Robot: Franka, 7 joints.
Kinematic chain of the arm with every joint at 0, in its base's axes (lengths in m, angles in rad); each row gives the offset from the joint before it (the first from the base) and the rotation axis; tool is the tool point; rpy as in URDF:
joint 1: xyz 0 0 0.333 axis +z
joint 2: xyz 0 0 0 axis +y
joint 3: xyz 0 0 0.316 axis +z
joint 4: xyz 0.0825 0 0 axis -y
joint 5: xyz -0.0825 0 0.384 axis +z
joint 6: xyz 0 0 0 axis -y
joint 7: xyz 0.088 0 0 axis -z
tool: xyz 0 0 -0.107 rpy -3.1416 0 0
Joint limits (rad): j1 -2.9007..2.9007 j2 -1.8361..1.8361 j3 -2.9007..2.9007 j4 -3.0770..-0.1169 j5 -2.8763..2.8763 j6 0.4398..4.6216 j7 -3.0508..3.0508
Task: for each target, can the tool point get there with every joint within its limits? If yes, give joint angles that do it. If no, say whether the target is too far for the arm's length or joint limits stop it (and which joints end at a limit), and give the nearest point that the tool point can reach.
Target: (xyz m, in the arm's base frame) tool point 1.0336 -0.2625 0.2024
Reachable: no: too far | nearest point 0.8253 -0.2096 0.2287 | short by 0.216 m
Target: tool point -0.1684 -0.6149 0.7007
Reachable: yes | joints -1.5085 1.1041 -1.2215 -0.5986 -2.0226 0.7990 -1.6536
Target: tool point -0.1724 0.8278 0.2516
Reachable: yes | joints 2.0067 1.3292 -0.6632 -0.6698 -1.2222 2.5889 -1.4832
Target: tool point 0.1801 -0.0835 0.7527
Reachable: yes | joints -0.8654 -0.9172 -0.0853 -2.4761 2.0861 0.8366 -2.2033
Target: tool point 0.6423 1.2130 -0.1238
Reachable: no: too far | nearest point 0.3809 0.7194 0.0621 | short by 0.589 m
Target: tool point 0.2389 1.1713 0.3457
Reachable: no: too far | nearest point 0.1714 0.8405 0.3421 | short by 0.338 m
